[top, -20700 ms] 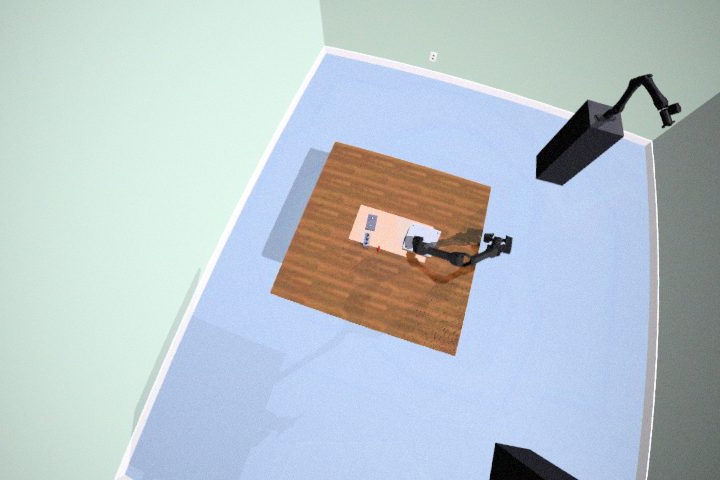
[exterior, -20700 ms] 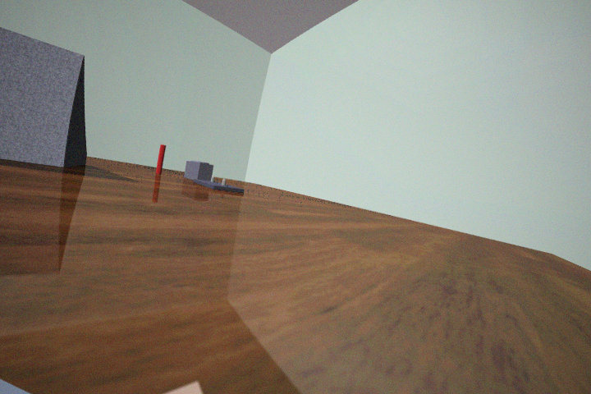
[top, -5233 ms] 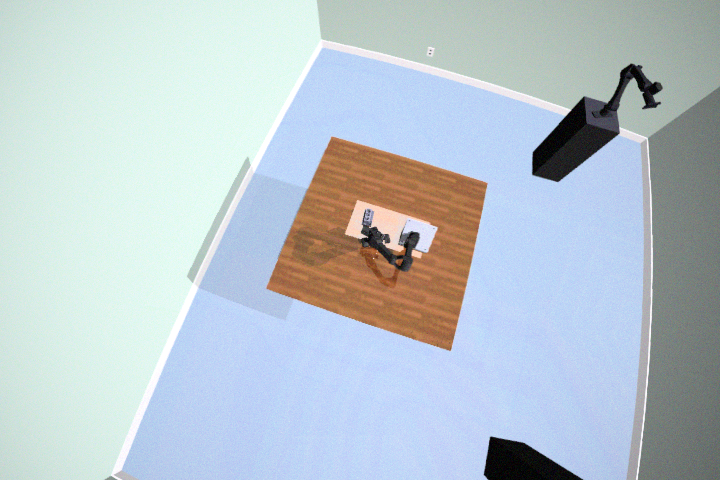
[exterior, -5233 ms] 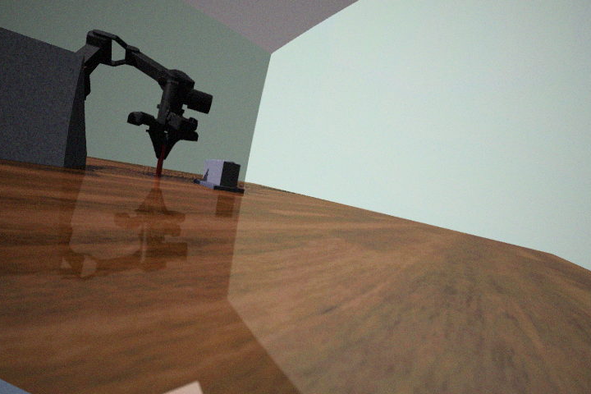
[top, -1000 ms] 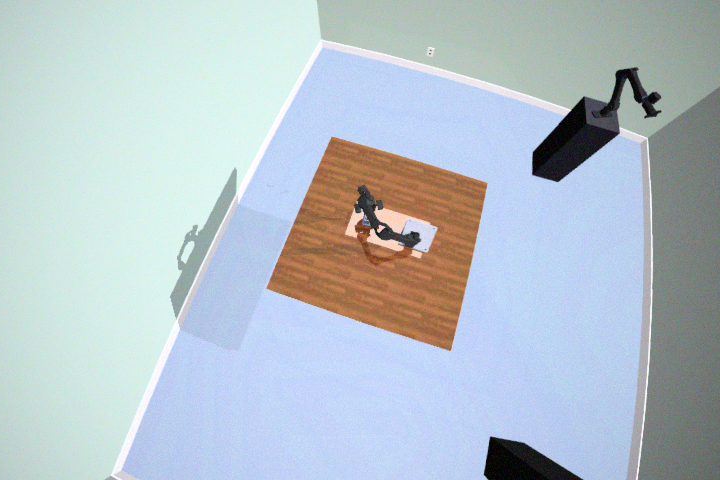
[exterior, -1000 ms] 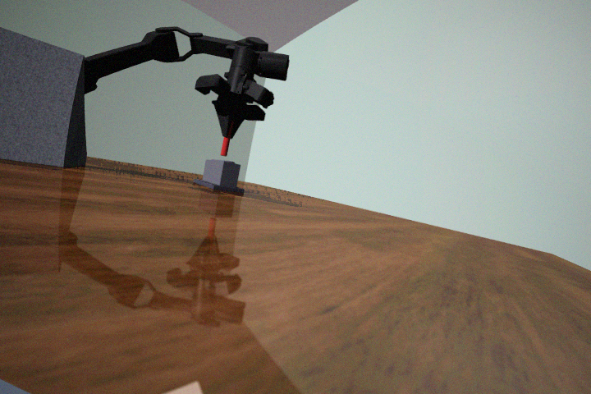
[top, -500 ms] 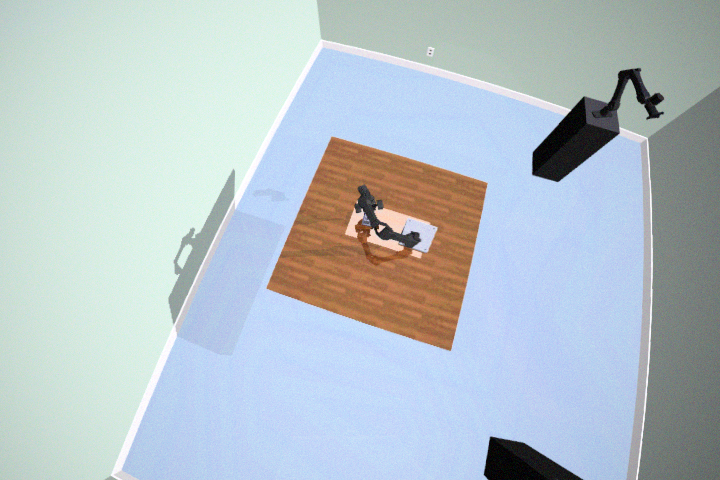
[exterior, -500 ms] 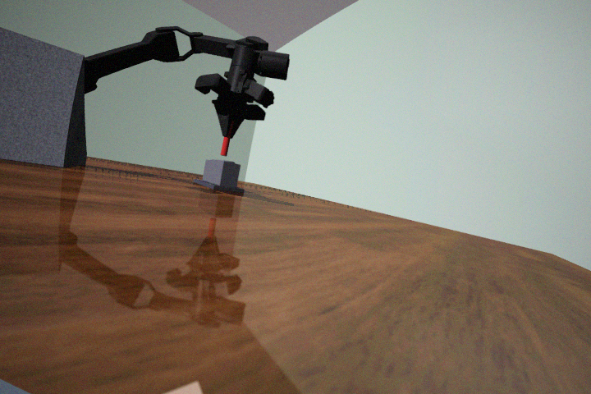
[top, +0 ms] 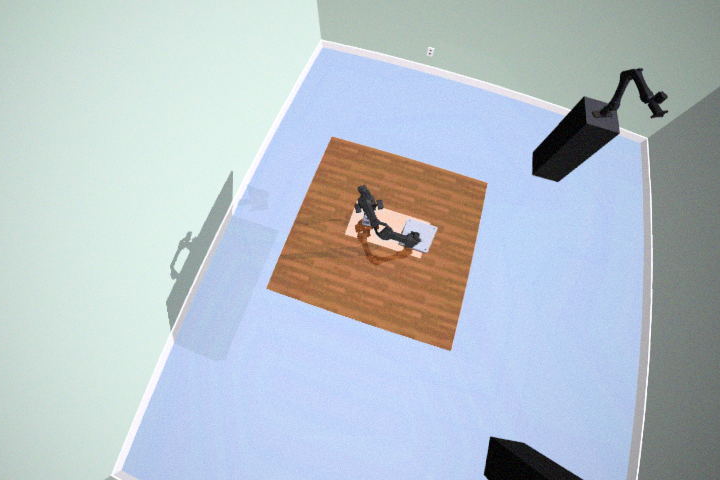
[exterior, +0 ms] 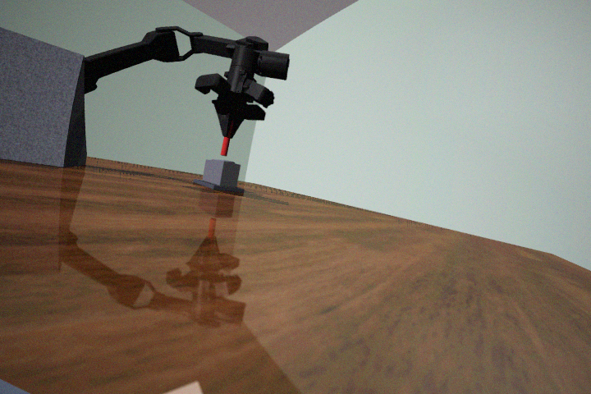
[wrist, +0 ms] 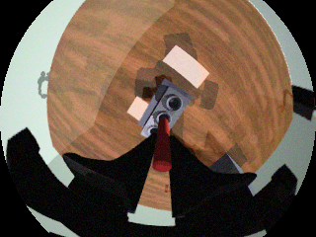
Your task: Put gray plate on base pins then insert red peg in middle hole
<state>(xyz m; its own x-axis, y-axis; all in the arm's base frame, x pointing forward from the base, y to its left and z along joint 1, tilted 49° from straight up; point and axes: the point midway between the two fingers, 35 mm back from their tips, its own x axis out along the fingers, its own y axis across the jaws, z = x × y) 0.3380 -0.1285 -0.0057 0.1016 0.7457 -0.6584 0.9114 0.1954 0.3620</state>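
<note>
The gray plate is 70 mm below my gripper tip. From my gripper tip the other things lie so: base (110 mm below); then red peg (right at my gripper tip).
</note>
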